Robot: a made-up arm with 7 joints.
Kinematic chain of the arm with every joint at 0, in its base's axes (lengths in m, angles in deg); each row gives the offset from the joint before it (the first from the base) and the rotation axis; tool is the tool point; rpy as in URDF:
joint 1: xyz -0.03 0.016 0.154 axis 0 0.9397 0.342
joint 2: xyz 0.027 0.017 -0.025 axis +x
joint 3: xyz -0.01 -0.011 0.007 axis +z
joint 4: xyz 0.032 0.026 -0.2 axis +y
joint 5: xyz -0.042 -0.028 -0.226 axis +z
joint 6: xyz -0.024 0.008 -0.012 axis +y
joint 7: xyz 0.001 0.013 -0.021 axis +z
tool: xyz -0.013 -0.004 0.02 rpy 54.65 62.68 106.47
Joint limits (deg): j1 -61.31..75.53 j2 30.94..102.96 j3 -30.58..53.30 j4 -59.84..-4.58 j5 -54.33..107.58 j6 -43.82..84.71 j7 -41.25..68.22
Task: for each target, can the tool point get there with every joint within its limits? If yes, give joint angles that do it. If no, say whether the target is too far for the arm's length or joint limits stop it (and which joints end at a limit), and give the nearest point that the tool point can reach.
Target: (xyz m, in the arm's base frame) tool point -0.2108 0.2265 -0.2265
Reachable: yes | joints 36.93 36.71 -12.85 -29.33 94.99 45.45 52.07
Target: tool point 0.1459 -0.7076 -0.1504
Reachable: no: too far | nearest point 0.4039 -0.0250 0.0378 | short by 0.754 m
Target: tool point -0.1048 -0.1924 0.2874
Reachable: no: joint limits stop it (at a limit: joint 1, joint 2, joint 3, joint 4, joint 5) | nearest point -0.4698 0.0990 0.0713 | short by 0.515 m
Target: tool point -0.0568 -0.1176 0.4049
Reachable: no: joint limits stop it (at a limit: joint 1, joint 2, joint 4, joint 5, joint 6, joint 7) | nearest point 0.0036 0.2903 0.4485 | short by 0.415 m
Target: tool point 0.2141 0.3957 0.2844
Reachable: yes | joints -46.16 94.39 -12.36 -46.73 27.43 -11.68 -30.38
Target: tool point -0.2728 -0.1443 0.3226
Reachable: no: joint limits stop it (at a limit: joint 1, joint 2, joint 3, joint 4, joint 7) | nearest point -0.4726 0.1023 0.0784 | short by 0.400 m
